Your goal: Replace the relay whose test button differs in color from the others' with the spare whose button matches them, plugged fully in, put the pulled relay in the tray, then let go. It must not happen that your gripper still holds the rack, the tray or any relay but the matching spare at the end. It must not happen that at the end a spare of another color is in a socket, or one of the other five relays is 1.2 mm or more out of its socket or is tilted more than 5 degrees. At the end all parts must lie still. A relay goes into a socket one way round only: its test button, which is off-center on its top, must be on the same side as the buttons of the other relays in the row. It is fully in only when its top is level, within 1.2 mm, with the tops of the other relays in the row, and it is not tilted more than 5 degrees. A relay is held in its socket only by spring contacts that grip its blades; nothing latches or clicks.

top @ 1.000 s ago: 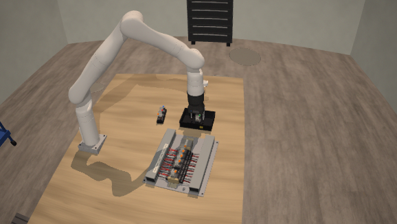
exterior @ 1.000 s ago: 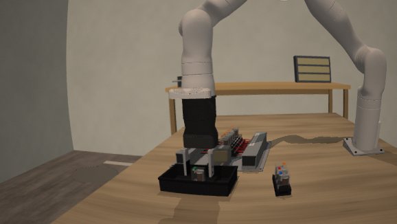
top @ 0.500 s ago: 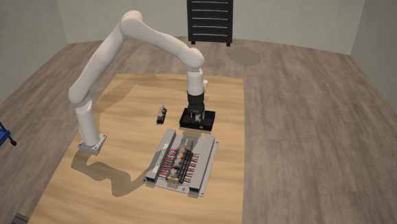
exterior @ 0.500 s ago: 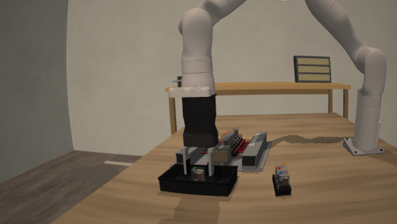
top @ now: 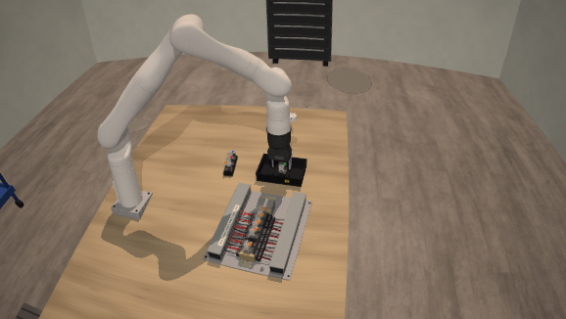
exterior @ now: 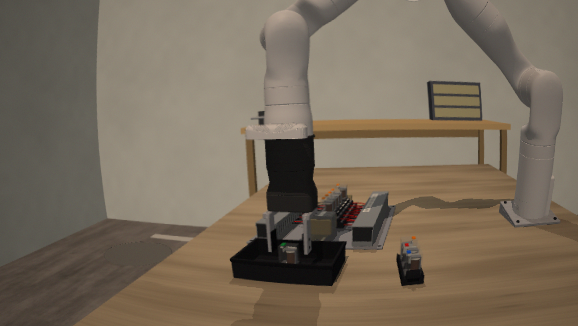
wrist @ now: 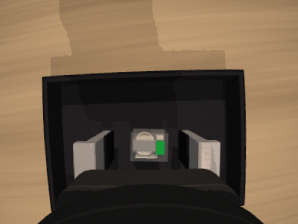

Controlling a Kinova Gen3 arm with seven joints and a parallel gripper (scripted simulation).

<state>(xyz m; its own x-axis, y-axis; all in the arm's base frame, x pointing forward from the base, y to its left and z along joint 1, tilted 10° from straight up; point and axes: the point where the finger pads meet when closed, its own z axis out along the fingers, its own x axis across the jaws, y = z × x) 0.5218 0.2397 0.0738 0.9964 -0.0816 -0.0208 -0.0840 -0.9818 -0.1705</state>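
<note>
The black tray is 4 cm below my hand. The rest, counted from my hand: spare relay 20 cm behind, 4 cm to the left, 2 cm below; spare holder 20 cm behind, 1 cm to the left, 4 cm below.
</note>
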